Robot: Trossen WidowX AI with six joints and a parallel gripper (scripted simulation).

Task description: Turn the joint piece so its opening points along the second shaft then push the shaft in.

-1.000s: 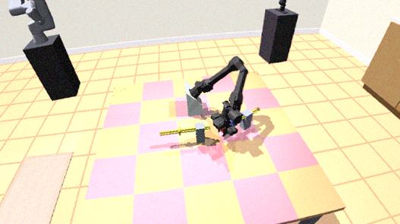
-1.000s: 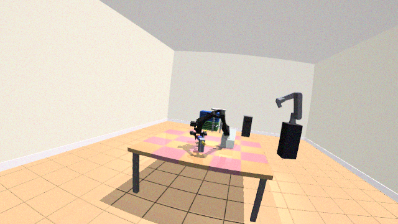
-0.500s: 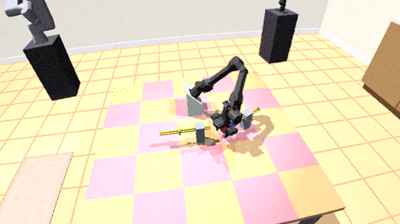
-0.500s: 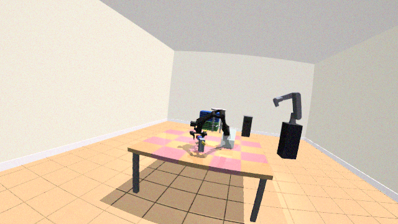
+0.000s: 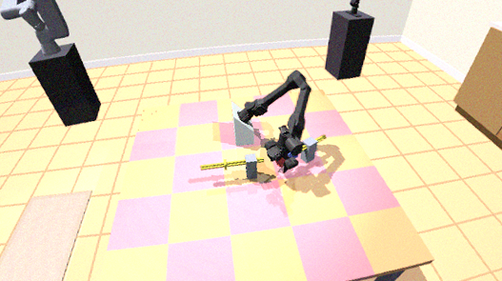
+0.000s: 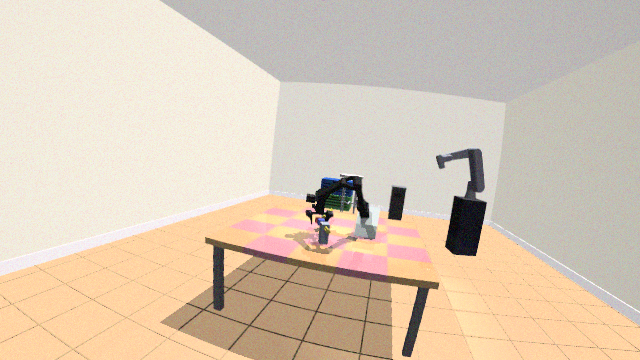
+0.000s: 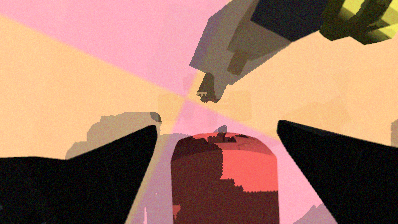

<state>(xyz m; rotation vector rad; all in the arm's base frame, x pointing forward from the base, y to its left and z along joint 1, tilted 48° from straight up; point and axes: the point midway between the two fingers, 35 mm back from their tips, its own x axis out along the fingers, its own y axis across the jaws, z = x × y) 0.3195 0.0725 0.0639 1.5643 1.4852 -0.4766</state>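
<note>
Right now the dark red joint piece is 4 cm above my gripper tip and 2 cm to the left of it.
</note>
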